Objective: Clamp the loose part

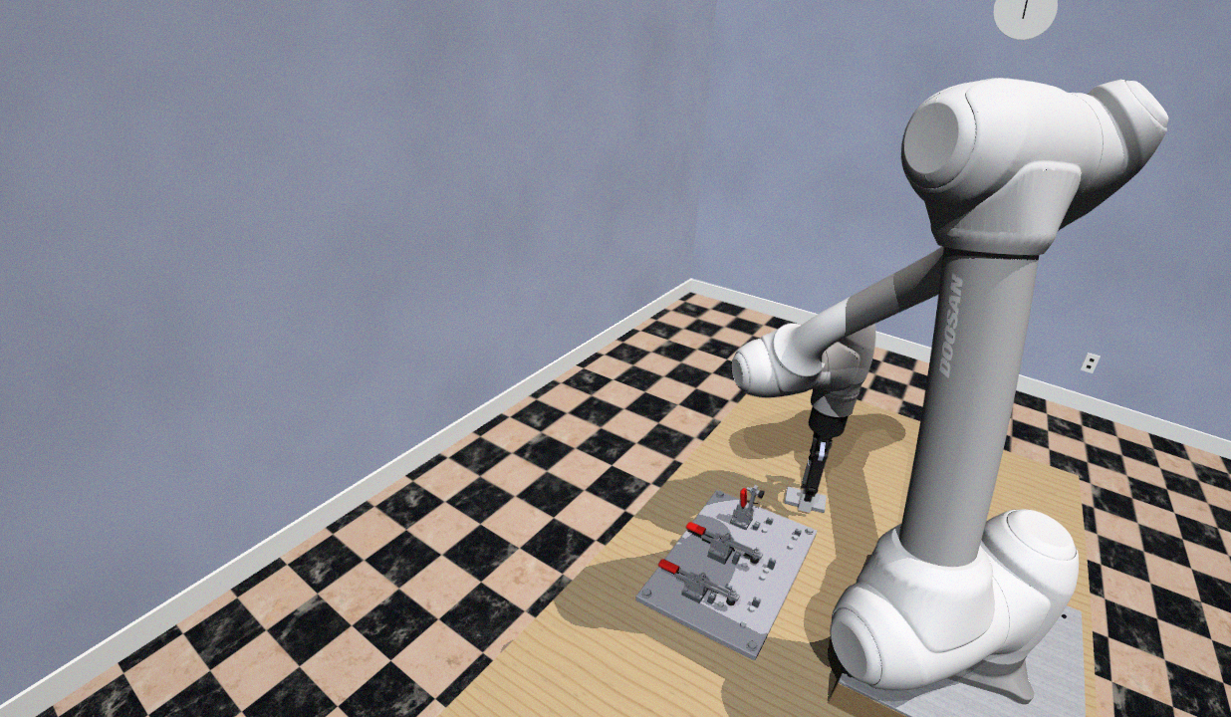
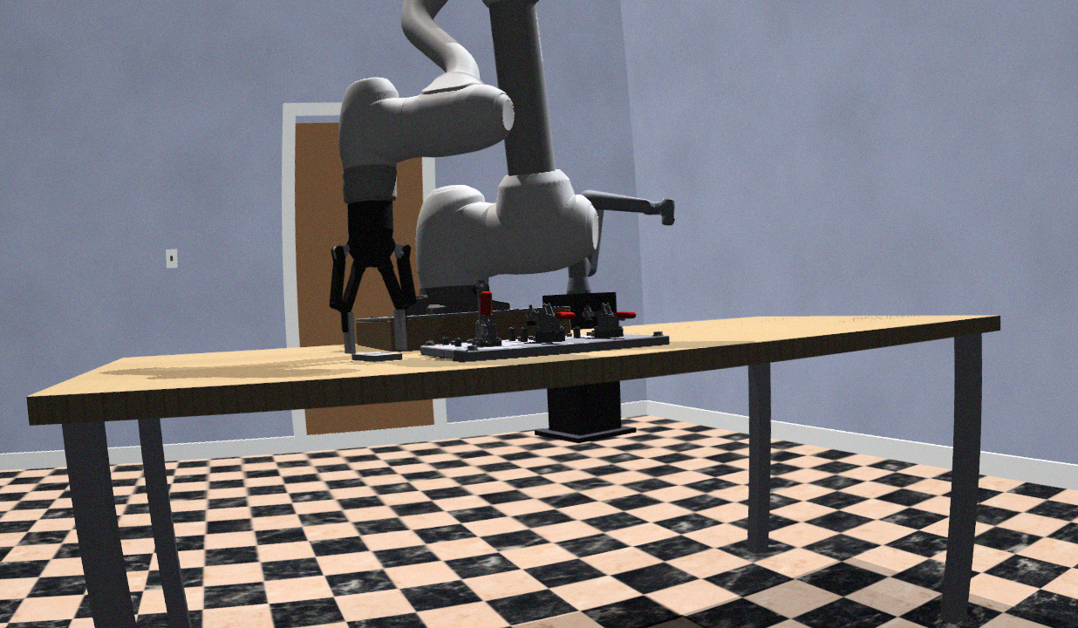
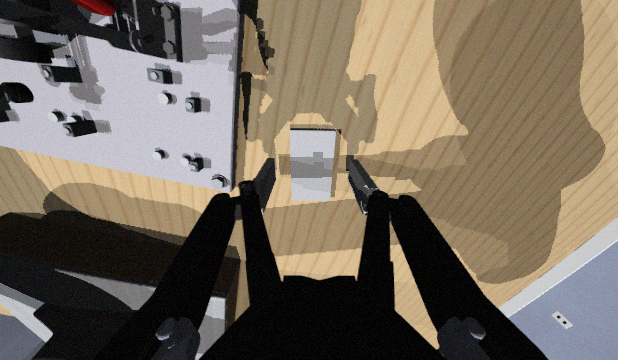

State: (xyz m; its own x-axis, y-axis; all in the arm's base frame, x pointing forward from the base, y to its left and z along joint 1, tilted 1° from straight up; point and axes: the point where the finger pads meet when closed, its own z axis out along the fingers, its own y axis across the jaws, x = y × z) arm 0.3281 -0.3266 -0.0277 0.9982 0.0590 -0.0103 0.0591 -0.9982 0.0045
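The flat grey part is 30 mm below my hand. The rest, counted from my hand: grey fixture plate (100 mm ahead, 250 mm to the left, 30 mm below).
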